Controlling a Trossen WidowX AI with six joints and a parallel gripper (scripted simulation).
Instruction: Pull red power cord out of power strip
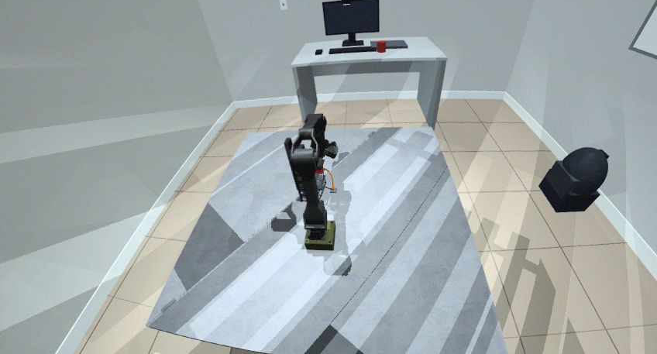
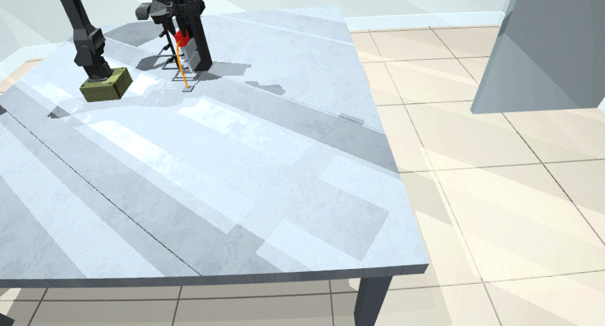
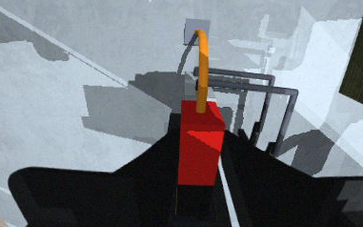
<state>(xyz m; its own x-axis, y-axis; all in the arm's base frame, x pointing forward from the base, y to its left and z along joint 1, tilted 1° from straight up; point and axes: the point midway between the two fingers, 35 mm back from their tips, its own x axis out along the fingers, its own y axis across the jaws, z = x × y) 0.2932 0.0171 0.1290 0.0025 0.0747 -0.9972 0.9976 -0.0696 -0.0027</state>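
Now: the red plug 3 cm to the left of my gripper tip. Also, from my gripper tip: grey anchor: 15 cm below, 5 cm to the right, 1 cm behind.
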